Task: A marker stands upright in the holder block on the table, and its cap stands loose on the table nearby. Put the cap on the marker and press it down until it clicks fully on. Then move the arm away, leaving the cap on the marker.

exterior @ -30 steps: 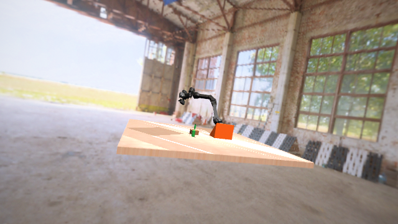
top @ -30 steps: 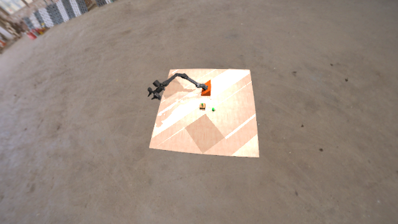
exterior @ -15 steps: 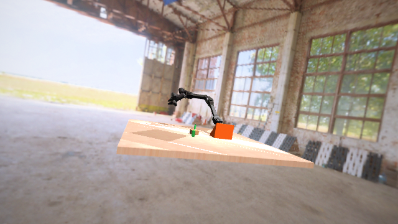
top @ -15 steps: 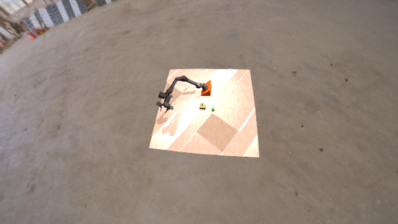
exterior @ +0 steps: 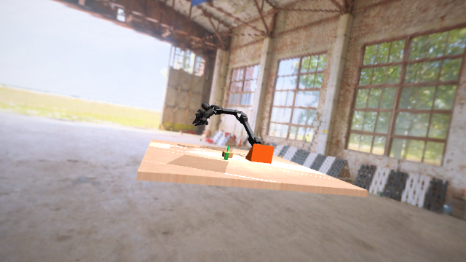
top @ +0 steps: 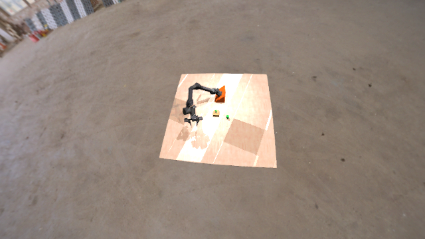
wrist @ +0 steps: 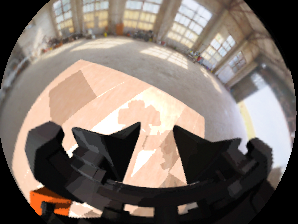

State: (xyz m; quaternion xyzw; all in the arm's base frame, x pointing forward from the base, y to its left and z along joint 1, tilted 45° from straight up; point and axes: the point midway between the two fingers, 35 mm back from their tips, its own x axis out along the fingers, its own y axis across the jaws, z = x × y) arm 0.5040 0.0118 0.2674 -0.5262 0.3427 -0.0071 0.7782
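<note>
The green marker cap lies 310 mm to the left of my gripper tip, 260 mm behind it and 190 mm below it. From my gripper tip the other things lie so: wooden holder block (290 mm behind, 190 mm below, 160 mm to the left).
</note>
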